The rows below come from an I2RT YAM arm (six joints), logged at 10 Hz.
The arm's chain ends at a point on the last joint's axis. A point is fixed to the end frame.
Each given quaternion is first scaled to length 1.
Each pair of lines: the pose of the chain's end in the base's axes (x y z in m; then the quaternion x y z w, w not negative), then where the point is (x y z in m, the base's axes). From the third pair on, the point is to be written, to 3 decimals.
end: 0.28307, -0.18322, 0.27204, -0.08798, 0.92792, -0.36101, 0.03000
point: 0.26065 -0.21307 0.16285
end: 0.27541, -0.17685, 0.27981, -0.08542, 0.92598, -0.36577, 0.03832
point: 0.25502 -0.20767 0.17049
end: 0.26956, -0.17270, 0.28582, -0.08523, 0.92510, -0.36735, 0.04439
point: 0.251 -0.204 0.176
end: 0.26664, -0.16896, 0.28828, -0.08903, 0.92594, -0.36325, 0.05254
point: 0.249 -0.199 0.178
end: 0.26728, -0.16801, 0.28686, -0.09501, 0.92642, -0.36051, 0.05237
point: 0.250 -0.198 0.177
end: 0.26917, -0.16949, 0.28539, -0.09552, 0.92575, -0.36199, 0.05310
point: 0.252 -0.200 0.175
